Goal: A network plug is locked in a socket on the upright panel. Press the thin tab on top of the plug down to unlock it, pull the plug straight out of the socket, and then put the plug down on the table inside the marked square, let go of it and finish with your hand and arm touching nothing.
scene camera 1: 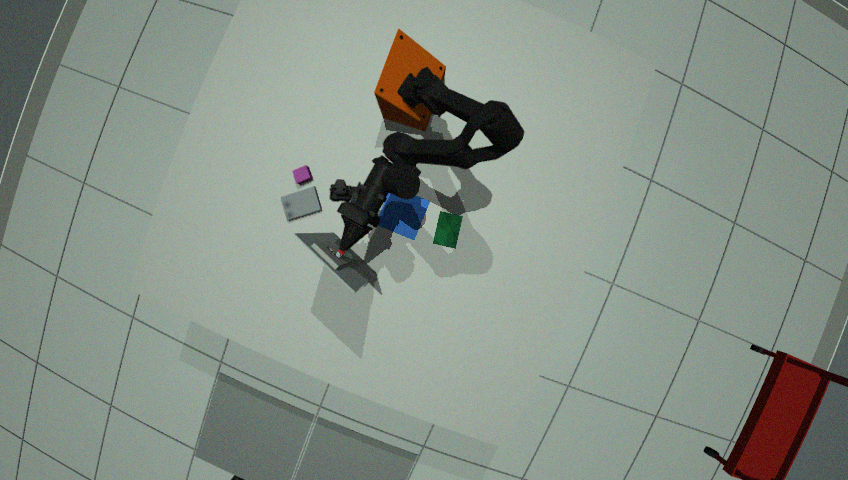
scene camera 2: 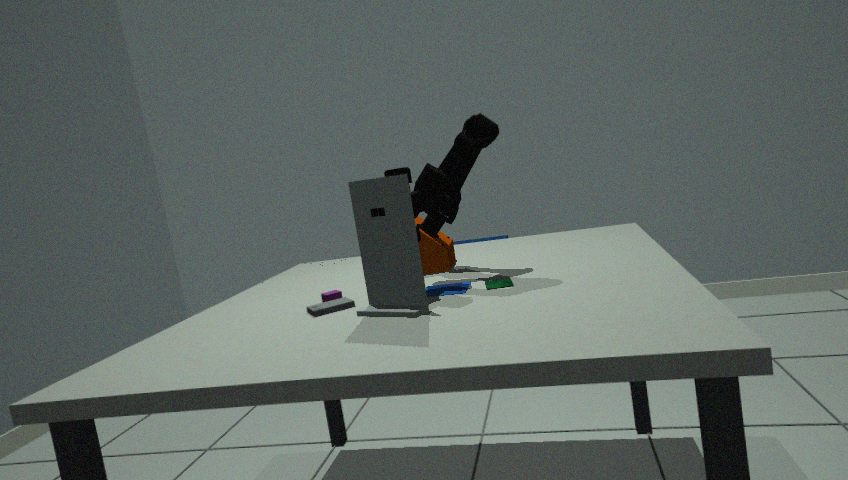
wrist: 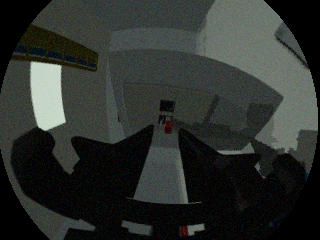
Path:
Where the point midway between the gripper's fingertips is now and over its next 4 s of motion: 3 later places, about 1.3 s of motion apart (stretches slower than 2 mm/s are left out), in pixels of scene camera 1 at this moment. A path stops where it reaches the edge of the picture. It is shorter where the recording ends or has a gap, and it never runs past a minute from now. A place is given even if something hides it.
My gripper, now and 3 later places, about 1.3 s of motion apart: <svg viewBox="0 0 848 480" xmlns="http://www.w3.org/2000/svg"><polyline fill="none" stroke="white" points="343,249 340,252 349,245 356,240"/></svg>

